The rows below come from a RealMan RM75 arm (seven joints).
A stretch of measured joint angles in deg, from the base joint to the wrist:
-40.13 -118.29 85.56 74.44 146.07 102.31 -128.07
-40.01 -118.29 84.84 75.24 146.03 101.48 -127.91
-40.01 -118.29 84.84 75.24 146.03 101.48 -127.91
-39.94 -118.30 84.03 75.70 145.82 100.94 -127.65
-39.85 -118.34 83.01 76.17 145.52 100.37 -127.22
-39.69 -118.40 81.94 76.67 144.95 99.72 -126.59
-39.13 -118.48 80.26 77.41 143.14 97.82 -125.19
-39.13 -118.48 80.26 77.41 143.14 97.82 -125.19
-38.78 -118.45 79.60 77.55 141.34 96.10 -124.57
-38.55 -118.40 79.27 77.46 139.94 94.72 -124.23
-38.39 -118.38 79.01 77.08 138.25 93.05 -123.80
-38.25 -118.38 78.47 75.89 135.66 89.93 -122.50
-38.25 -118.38 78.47 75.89 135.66 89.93 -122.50
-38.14 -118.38 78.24 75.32 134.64 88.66 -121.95
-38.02 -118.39 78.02 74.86 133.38 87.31 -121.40
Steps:
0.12 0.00 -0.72 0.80 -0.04 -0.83 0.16
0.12 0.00 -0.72 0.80 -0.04 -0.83 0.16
0.19 -0.01 -1.53 1.26 -0.25 -1.37 0.42
0.28 -0.05 -2.55 1.73 -0.55 -1.94 0.85
0.44 -0.11 -3.62 2.23 -1.12 -2.59 1.48
1.00 -0.19 -5.30 2.97 -2.93 -4.49 2.88
1.00 -0.19 -5.30 2.97 -2.93 -4.49 2.88
1.35 -0.16 -5.96 3.11 -4.73 -6.21 3.50
1.58 -0.11 -6.29 3.02 -6.13 -7.59 3.84
1.74 -0.09 -6.55 2.64 -7.82 -9.26 4.27
1.88 -0.09 -7.09 1.45 -10.41 -12.38 5.57
1.88 -0.09 -7.09 1.45 -10.41 -12.38 5.57
1.99 -0.09 -7.32 0.88 -11.43 -13.65 6.12
2.11 -0.10 -7.54 0.42 -12.69 -15.00 6.67

